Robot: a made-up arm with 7 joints.
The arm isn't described. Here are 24 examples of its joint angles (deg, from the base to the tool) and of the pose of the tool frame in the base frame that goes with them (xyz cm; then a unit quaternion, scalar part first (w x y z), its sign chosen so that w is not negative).
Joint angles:
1: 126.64 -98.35 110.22 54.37 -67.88 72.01 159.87
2: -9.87 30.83 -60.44 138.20 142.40 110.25 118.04
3: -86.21 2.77 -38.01 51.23 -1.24 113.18 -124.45
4: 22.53 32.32 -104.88 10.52 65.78 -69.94 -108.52
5: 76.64 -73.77 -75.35 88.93 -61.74 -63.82 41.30
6: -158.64 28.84 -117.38 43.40 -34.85 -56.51 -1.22
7: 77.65 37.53 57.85 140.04 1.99 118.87 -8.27
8: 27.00 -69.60 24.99 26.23 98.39 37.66 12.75
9: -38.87 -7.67 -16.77 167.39 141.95 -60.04 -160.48
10: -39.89 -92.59 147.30 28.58 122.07 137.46 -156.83
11: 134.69 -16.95 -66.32 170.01 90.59 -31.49 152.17
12: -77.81 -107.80 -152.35 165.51 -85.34 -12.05 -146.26
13: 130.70 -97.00 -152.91 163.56 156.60 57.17 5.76
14: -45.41 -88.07 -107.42 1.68 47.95 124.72 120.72
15: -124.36 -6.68 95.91 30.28 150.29 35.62 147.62
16: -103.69 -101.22 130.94 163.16 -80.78 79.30 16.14
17: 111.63 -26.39 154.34 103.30 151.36 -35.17 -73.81
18: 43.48 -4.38 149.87 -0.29 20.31 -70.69 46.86
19: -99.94 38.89 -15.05 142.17 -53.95 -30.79 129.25
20: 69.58 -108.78 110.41 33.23 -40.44 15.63 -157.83
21: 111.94 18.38 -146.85 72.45 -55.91 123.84 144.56
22: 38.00 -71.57 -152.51 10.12 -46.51 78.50 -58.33
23: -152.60 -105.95 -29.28 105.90 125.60 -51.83 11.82
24: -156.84 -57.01 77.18 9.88 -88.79 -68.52 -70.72
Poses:
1: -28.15 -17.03 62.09 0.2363 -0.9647 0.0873 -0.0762
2: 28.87 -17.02 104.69 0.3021 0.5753 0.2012 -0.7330
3: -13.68 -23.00 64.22 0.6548 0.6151 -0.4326 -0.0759
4: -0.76 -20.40 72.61 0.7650 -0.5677 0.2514 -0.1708
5: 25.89 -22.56 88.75 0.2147 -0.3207 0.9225 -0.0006
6: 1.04 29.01 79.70 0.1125 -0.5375 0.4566 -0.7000
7: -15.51 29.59 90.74 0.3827 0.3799 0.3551 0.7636
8: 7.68 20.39 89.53 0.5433 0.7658 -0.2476 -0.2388
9: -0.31 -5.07 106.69 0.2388 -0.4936 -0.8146 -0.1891
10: 9.36 2.52 39.74 0.3004 0.7522 0.2714 0.5199
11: 13.82 -7.92 109.07 0.2775 -0.2332 -0.8867 0.2869
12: -17.01 33.25 55.21 0.7515 0.3982 0.1994 -0.4868
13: 33.97 -30.03 63.04 0.4641 -0.6863 0.2552 0.4985
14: -0.32 -19.28 78.79 0.2579 0.6766 0.5179 -0.4554
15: 27.87 -15.03 62.90 0.7471 -0.0226 -0.5181 0.4158
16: 21.74 34.85 59.69 0.2919 -0.5164 -0.5082 0.6244
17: 3.08 -39.56 78.39 0.0359 0.4058 0.5647 0.7177
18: -14.87 -8.54 62.14 0.2987 0.7354 0.2561 0.5517
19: -3.44 -36.95 89.15 0.0389 -0.1972 -0.9419 -0.2691
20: -20.22 19.30 60.27 0.2941 0.9026 -0.2989 0.0971
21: 25.34 -22.93 85.73 0.1326 0.6856 0.4086 0.5877
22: 10.50 0.66 52.34 0.4249 0.8929 -0.1293 0.0741
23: 22.46 26.38 90.41 0.4741 -0.1121 0.6256 -0.6093
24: 5.55 -19.99 68.59 0.6855 0.1304 -0.0189 0.7160
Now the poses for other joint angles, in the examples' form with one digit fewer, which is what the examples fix.
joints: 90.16 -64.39 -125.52 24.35 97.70 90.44 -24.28
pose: 26.6 3.1 61.5 0.105 -0.763 -0.174 0.614
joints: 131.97 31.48 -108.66 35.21 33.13 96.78 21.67
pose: 23.9 9.9 67.1 0.953 0.037 0.105 -0.281
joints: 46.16 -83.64 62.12 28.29 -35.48 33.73 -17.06
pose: -7.9 22.6 82.6 0.159 -0.239 -0.520 0.804
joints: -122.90 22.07 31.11 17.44 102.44 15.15 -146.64
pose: 3.9 -16.6 53.3 0.767 0.167 -0.476 -0.396
